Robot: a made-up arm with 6 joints. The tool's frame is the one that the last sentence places.
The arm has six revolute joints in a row. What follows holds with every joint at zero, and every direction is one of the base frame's. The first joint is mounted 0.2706 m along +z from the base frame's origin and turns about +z. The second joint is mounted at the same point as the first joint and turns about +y. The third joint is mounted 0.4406 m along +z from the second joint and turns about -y. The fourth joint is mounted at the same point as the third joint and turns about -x. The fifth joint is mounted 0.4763 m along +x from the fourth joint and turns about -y. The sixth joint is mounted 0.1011 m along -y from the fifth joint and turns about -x. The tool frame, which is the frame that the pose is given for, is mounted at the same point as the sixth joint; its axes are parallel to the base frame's.
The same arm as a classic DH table. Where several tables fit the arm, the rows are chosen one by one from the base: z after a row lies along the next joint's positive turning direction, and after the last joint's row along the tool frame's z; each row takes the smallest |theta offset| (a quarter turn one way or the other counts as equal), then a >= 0, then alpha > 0; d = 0 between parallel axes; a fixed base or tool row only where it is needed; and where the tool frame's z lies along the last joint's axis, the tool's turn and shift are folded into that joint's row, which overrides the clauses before.
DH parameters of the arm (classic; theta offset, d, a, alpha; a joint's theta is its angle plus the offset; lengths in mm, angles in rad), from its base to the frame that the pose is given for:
joint 1: 0 270.6 0 -1.5708
joint 2: -1.5708 0 440.6 3.1416
joint 3: 0 0 0 -1.5708
joint 4: 0 -476.3 0 1.5708
joint 5: 0 101.1 0 -1.5708
joint 6: 1.5708 0 0 1.5708
tool (fixed): -1.5708 0 0 0

